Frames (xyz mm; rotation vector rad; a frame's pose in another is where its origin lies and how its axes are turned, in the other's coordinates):
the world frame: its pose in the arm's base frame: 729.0 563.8 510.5 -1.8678 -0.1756 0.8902
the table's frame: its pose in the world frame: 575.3 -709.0 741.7 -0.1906 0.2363 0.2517
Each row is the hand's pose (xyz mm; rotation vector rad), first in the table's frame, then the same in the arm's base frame.
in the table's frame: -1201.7 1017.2 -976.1 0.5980 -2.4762 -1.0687
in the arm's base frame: 77.4 133.4 1217.6 0.4744 -1.4717 1.6549
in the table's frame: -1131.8 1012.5 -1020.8 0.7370 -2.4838 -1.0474
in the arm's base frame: 157.0 117.2 1200.1 0.5437 -1.3877 1.6134
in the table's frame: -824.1 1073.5 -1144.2 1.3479 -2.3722 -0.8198
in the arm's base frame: 441.1 40.1 1036.0 0.7237 -0.9365 1.4481
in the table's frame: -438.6 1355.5 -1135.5 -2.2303 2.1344 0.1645
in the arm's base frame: 641.4 -85.5 620.9 1.1848 -0.1755 1.1956
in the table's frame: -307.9 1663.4 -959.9 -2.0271 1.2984 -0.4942
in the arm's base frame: 546.5 -155.1 261.9 1.8412 0.5036 0.8523
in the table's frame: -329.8 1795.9 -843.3 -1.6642 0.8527 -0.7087
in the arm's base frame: 423.1 -169.5 134.6 2.2897 0.8443 0.5586
